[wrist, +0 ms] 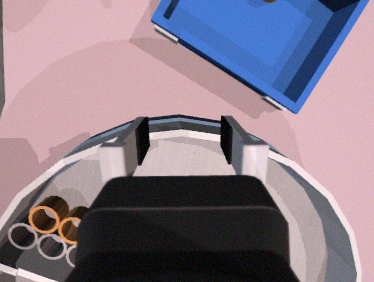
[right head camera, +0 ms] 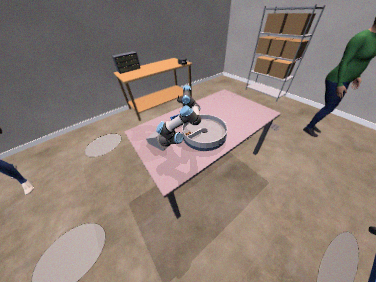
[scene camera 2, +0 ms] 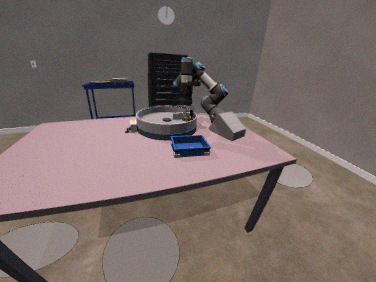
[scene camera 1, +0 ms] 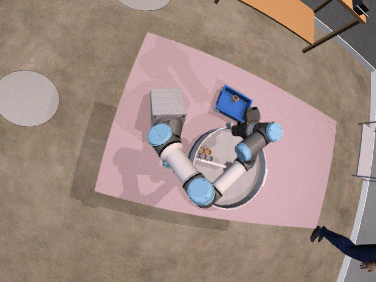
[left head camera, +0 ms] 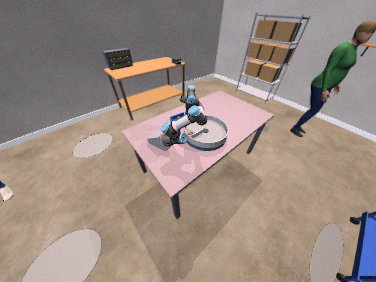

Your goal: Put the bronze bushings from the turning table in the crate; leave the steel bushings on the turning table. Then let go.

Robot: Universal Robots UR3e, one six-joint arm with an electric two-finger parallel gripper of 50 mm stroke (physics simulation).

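Pixels of known places: gripper, fingertip midpoint: (wrist: 184,131) (scene camera 2: 188,116) (scene camera 1: 232,124); arm's base, origin of the base link: (right head camera: 165,139) (scene camera 2: 220,119) (scene camera 1: 168,124) (left head camera: 167,139).
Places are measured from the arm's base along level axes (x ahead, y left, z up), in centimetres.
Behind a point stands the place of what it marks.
Note:
My gripper (wrist: 184,131) @[x 28.8, y 5.9, z 6.5 cm] is open and empty, above the rim of the round grey turning table (wrist: 305,210) @[x 47.1, y 0.1, z -2.4 cm] (scene camera 1: 225,142) @[x 30.9, y -2.1, z -2.4 cm] (scene camera 2: 162,127) @[x 44.1, y 4.4, z 0.5 cm] on the side near the crate. Two bronze bushings, one (wrist: 59,204) @[x 19.4, y -7.1, z -1.2 cm] and another (wrist: 77,212) @[x 21.5, y -7.2, z -1.0 cm] partly hidden by the gripper body, stand on the turning table at lower left in the wrist view. Beside them stand three steel bushings, one (wrist: 22,249) @[x 17.1, y -12.6, z 0.1 cm], a second (wrist: 52,259) @[x 20.4, y -12.9, z 0.1 cm] and a third partly hidden. The blue crate (wrist: 227,62) @[x 31.7, y 13.0, z -2.7 cm] (scene camera 1: 229,107) @[x 32.3, y 18.2, z -7.2 cm] (scene camera 2: 192,151) @[x 35.1, y 26.5, z -4.8 cm] stands beside the turning table, with one bronze bushing (scene camera 1: 232,99) @[x 32.7, y 22.8, z -5.8 cm] inside.
A white guide bar (scene camera 1: 212,163) @[x 23.8, y -13.8, z 2.5 cm] crosses the turning table beside the bushings. The arm's grey base block (scene camera 1: 167,102) @[x -2.7, y 9.4, z 3.0 cm] stands left of the crate in scene camera 1. A small white box (scene camera 2: 133,125) @[x 59.1, y -11.7, z -2.7 cm] sits at the turning table's side. A person (left head camera: 330,70) is beyond the pink table (left head camera: 172,175) @[x -17.9, y -26.8, z -7.7 cm].

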